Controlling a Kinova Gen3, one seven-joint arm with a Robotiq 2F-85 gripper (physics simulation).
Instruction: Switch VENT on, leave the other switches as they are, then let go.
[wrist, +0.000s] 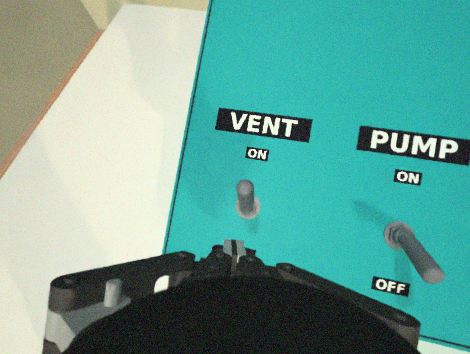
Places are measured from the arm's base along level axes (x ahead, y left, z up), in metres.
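Where they show: gripper, fingertip midpoint: (231, 253).
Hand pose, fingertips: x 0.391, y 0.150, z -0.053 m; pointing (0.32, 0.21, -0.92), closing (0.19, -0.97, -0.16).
Observation:
Each offset is from my fingertips to the top centre of the thing. "pt": to the spot under its first point. Level surfaces: height alone.
The VENT switch @(pt 0.036 m ahead, 0.001 m right, 0.019 m up) (246, 198) is a grey lever in a pale round collar on the teal panel @(pt 0.168 m ahead, 0.011 m right, 0.021 m up) (300, 60). Its lever leans up toward its ON label @(pt 0.085 m ahead, 0.004 m left, 0.008 m down) (257, 154), below the VENT label @(0.110 m ahead, 0.007 m left, 0.004 m up) (264, 125). My gripper (231, 253) is shut with nothing between its fingertips. In the picture the fingertips are below the VENT lever, with a stretch of teal between them, and no contact shows. The VENT switch's OFF label does not show; the gripper covers that part of the panel.
The PUMP switch @(0.037 m ahead, 0.120 m right, 0.017 m up) (417, 255) is right of the gripper, its long lever leaning down toward its OFF label @(pt 0.014 m ahead, 0.121 m right, 0.036 m down) (390, 286). Its ON label (408, 177) and the PUMP label @(0.119 m ahead, 0.113 m right, 0.004 m up) (414, 145) are above it. A white surface @(0.109 m down) (115, 150) lies left of the panel's edge.

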